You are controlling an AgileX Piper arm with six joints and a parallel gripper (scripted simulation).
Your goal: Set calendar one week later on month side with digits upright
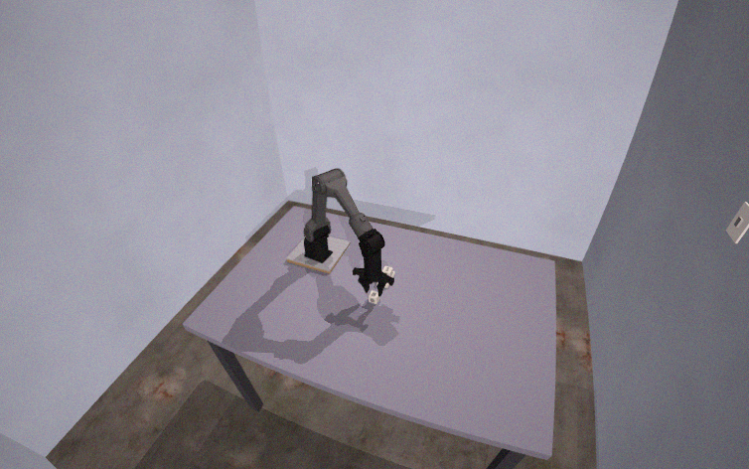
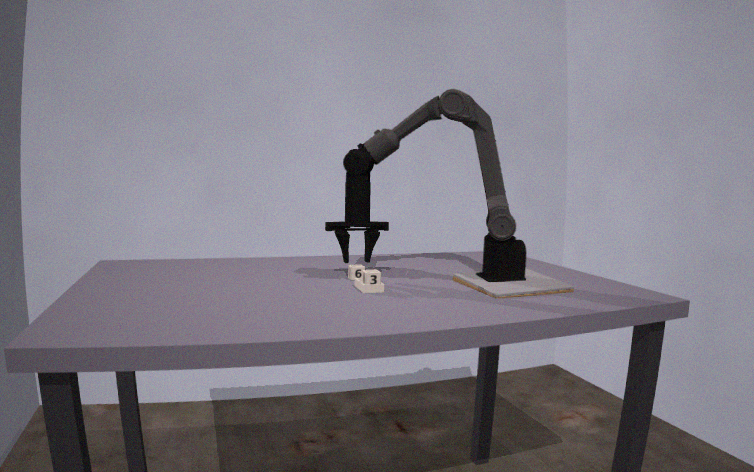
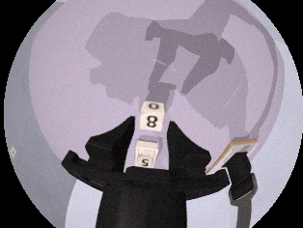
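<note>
Now: the cream cube 30 mm below my hand. The rest, counted from my hand: tray (10 mm behind, 110 mm to the left, 40 mm below).
</note>
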